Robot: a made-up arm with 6 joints.
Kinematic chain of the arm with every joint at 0, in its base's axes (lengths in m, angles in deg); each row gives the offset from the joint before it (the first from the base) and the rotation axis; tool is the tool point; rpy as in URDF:
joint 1: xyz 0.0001 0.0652 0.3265 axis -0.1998 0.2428 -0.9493
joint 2: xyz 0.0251 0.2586 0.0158 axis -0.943 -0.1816 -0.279
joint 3: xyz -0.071 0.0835 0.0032 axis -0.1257 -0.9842 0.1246
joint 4: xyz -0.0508 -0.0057 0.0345 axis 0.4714 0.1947 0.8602
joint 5: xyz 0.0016 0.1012 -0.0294 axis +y
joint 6: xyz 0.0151 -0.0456 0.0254 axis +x
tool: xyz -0.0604 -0.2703 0.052 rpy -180 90 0
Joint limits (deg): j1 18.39..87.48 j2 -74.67..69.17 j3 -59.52..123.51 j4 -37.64..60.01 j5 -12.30..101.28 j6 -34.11..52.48
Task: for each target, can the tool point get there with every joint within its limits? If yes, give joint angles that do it. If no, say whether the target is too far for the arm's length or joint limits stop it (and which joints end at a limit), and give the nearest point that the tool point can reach.
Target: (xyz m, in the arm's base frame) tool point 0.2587 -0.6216 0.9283
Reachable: no: too far | nearest point 0.1868 -0.0429 0.4820 | short by 0.734 m
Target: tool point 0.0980 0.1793 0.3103
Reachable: yes | joints 75.55 11.31 2.61 20.09 24.67 17.29
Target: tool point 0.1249 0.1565 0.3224
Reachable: yes | joints 37.62 -18.95 10.23 17.45 83.69 -1.32
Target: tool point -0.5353 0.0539 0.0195
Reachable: no: joint limits stop it (at a limit: joint 1, joint 2, joint 4, joint 5, joint 6) | nearest point -0.1915 0.2272 0.1615 | short by 0.410 m
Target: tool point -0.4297 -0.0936 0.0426
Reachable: no: joint limits stop it (at a limit: joint 1, joint 2, joint 4, joint 5, joint 6) | nearest point -0.1541 0.1628 0.1780 | short by 0.400 m
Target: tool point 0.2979 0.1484 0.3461
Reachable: yes | joints 79.98 49.35 95.81 44.92 15.16 14.51
